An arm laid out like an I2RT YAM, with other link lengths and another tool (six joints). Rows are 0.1 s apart.
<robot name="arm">
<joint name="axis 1" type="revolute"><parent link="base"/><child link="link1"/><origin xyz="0 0 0.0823" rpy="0 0 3.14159"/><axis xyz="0 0 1"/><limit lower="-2.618" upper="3.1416"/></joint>
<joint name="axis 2" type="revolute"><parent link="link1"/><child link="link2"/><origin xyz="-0.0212 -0.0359 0.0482" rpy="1.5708 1.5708 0"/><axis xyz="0 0 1"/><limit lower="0" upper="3.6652"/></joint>
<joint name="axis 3" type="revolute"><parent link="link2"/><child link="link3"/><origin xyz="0 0.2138 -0.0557" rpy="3.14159 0 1.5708"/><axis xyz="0 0 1"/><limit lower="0" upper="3.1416"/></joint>
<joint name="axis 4" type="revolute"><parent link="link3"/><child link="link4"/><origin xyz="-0.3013 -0.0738 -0.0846" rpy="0 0 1.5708"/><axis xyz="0 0 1"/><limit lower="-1.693" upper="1.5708"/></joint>
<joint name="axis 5" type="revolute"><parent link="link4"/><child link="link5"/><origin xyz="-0.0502 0.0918 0.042" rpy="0 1.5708 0"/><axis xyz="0 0 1"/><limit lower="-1.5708" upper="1.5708"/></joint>
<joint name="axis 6" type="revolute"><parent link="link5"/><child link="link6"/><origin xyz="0 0.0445 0.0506" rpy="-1.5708 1.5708 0"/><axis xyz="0 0 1"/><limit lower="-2.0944" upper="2.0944"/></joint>
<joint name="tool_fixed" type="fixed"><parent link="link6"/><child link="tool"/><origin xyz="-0.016 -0.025 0.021" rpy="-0.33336 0 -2.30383"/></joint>
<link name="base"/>
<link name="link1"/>
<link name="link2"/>
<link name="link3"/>
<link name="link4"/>
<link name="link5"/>
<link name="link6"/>
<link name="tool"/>
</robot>
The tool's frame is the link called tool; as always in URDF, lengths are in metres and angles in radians.
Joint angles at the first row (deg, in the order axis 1, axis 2, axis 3, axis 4, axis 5, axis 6):
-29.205 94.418 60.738 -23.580 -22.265 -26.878
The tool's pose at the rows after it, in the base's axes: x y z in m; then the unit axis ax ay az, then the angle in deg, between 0 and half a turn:
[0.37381 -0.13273 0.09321 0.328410 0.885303 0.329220 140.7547]
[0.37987 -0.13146 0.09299 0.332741 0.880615 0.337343 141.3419]
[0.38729 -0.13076 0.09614 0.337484 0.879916 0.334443 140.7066]
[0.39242 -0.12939 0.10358 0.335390 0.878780 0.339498 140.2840]
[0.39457 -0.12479 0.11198 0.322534 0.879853 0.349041 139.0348]
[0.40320 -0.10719 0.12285 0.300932 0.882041 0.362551 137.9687]
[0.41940 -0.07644 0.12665 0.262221 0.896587 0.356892 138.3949]
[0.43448 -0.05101 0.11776 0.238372 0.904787 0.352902 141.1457]
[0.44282 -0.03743 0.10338 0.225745 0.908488 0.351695 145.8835]
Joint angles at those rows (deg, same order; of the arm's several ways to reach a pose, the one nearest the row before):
-28.499 96.718 61.863 -23.107 -21.761 -25.313
-28.059 98.367 63.582 -23.578 -22.335 -24.295
-27.434 99.245 65.037 -23.286 -21.515 -23.078
-27.005 99.389 66.459 -23.907 -21.841 -22.545
-26.413 98.074 66.187 -23.288 -22.747 -22.549
-23.780 96.948 66.459 -22.428 -23.115 -21.556
-18.697 98.256 68.662 -22.288 -20.651 -21.844
-14.630 102.555 72.397 -23.480 -19.018 -22.015
-12.591 107.787 76.808 -26.985 -19.065 -23.083

